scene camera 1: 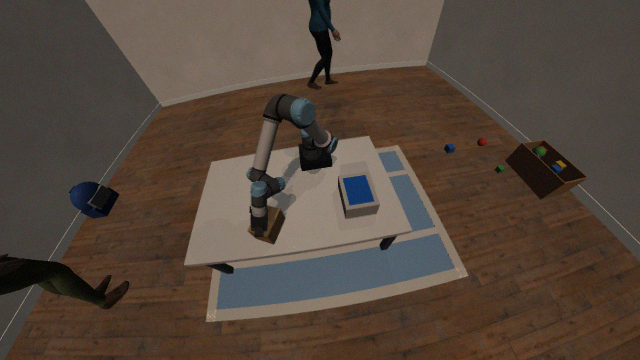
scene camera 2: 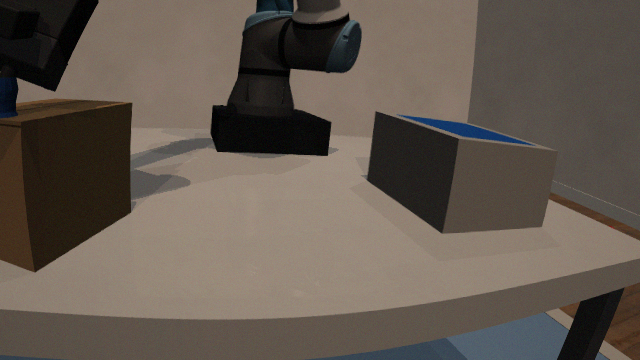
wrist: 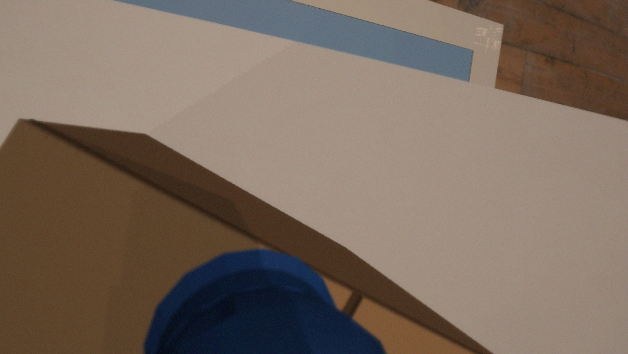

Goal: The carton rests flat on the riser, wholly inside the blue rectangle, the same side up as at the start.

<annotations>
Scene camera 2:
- brown carton: 72,157, gripped by my suction cup
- grey riser: 458,177, on the table
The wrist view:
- my suction cup: 254,294
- brown carton: 107,222
</annotations>
